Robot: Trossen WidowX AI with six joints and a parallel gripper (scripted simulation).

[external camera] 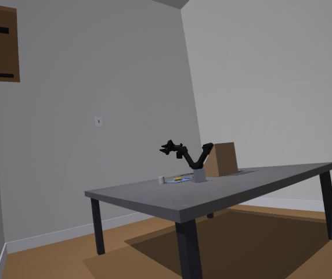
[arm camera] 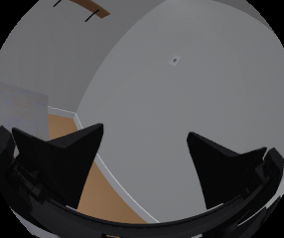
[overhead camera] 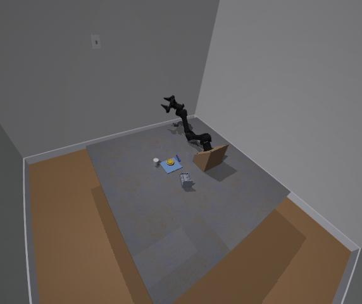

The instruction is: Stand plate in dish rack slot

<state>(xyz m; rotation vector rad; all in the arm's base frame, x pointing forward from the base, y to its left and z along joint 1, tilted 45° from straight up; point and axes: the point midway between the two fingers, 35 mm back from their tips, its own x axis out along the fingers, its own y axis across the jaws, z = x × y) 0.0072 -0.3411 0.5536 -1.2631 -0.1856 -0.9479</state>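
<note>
The yellow plate lies 500 mm to the left of my gripper tip, 280 mm below it and 270 mm ahead of it. Round my gripper tip: white cup 450 mm to the left, 370 mm ahead, 270 mm below; blue mat 530 mm to the left, 290 mm below, 270 mm ahead; small blue utensil 500 mm to the left, 290 mm below, 170 mm ahead.
</note>
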